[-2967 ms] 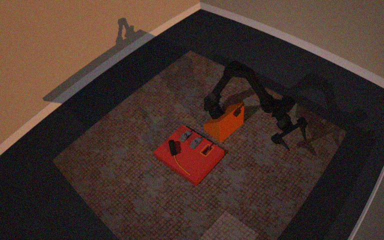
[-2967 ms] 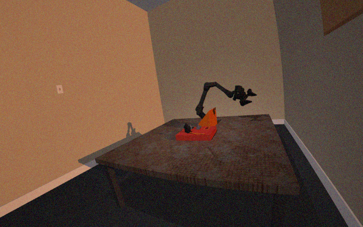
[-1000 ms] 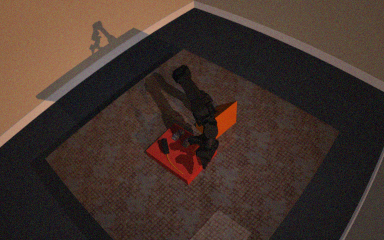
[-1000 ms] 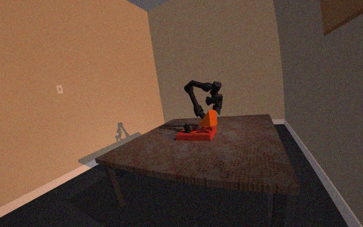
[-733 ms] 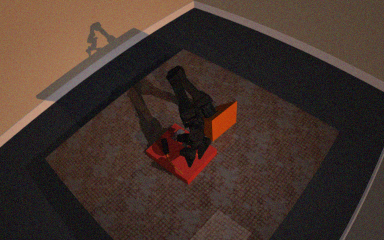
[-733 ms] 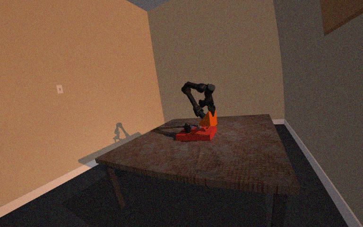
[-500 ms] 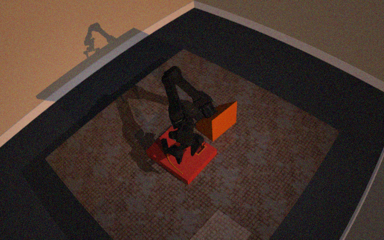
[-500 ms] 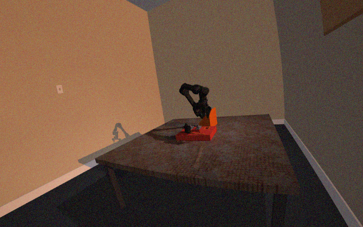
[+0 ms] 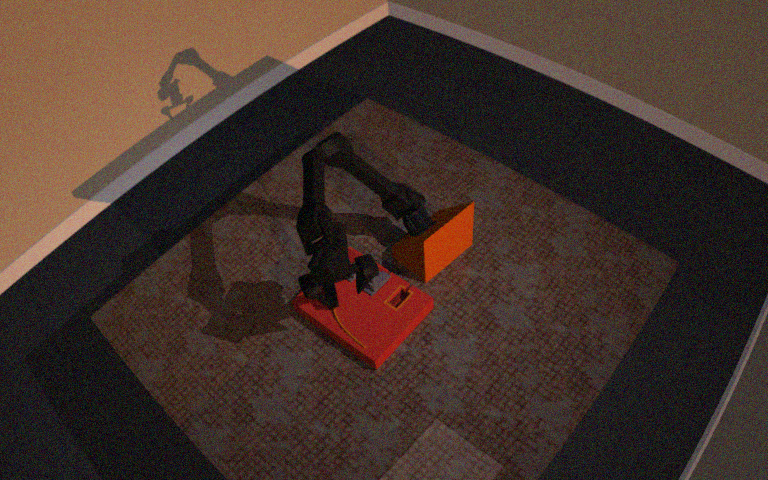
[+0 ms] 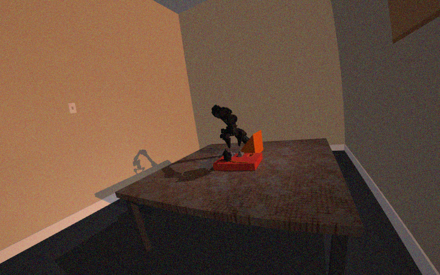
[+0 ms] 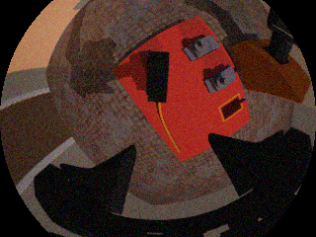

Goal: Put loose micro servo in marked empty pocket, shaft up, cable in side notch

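Right now my gripper tip is 3 cm past the red robot deck, 2 cm to the left of it and 12 cm above it.
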